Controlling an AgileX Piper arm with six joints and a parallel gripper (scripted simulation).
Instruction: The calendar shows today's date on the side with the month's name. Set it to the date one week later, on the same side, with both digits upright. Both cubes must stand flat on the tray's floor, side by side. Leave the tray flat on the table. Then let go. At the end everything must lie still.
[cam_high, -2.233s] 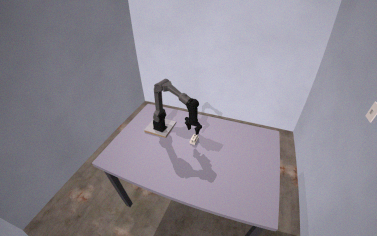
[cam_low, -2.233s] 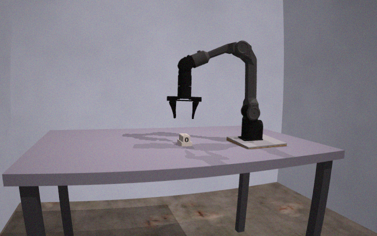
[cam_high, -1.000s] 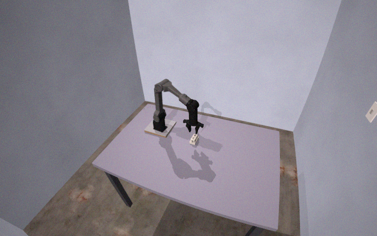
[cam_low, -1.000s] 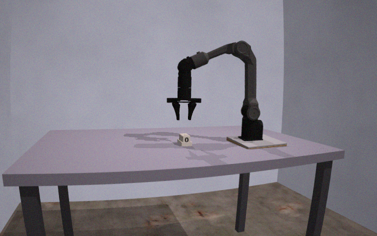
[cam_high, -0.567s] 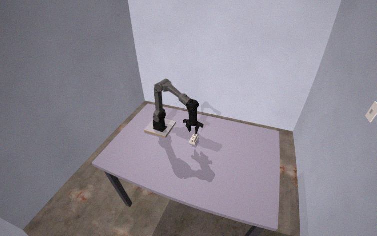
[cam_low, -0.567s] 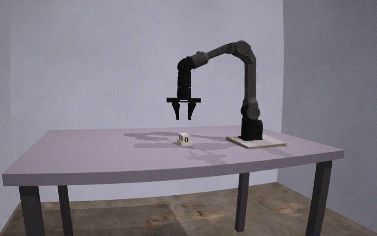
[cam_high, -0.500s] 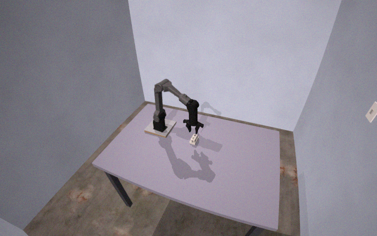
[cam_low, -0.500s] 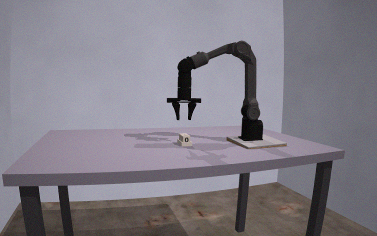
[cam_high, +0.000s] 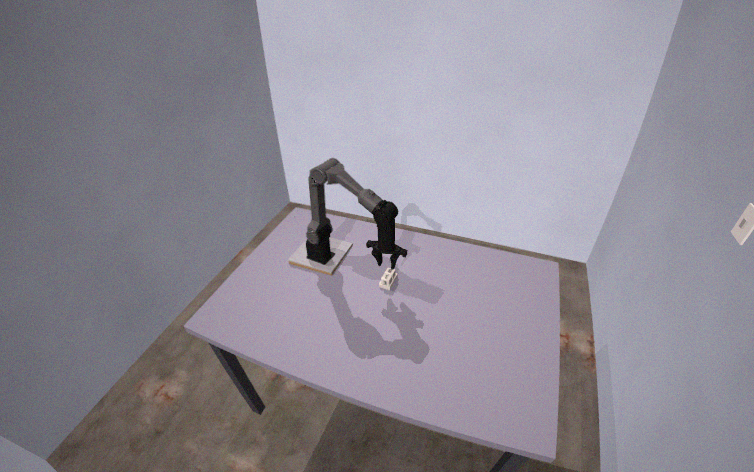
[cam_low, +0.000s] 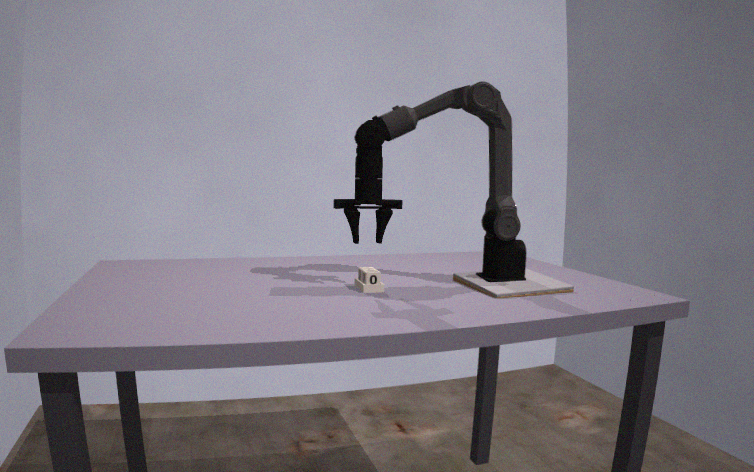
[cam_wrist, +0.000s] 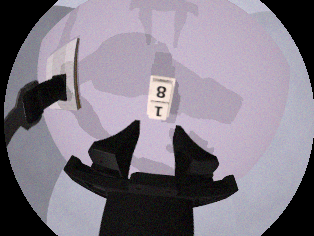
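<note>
My gripper is now 3 cm to the right of the cream cube and 8 cm above it. Also, from my hand: tray (2 cm to the left, 9 cm below).
</note>
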